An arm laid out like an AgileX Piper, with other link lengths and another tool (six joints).
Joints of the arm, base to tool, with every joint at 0 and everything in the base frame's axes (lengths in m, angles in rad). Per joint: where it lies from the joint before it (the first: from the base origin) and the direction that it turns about. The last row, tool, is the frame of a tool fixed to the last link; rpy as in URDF.
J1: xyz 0 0 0.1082 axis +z
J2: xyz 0 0 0 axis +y
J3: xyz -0.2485 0 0.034 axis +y
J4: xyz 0.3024 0 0.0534 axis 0.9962 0 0.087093
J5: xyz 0 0 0 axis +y
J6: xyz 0.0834 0 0.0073 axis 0.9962 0 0.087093
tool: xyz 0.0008 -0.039 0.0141 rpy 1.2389 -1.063 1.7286
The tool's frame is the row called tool.
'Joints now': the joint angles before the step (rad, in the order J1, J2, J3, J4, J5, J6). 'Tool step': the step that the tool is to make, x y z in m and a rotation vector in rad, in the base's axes. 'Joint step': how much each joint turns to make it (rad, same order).
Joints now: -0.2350, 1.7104, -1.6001, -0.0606, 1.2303, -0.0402
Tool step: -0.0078, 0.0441, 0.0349, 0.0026, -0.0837, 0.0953
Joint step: 0.1006, -0.0937, 0.0062, 0.0159, 0.0060, 0.0056
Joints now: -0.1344, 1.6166, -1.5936, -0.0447, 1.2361, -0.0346
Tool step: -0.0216, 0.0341, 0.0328, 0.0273, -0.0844, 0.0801
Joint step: 0.0764, -0.1144, 0.0262, 0.0355, 0.0069, -0.0001
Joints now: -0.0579, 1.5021, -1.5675, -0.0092, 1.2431, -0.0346
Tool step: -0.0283, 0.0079, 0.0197, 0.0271, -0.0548, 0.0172
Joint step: 0.0115, -0.1120, 0.0526, 0.0305, 0.0061, -0.0001
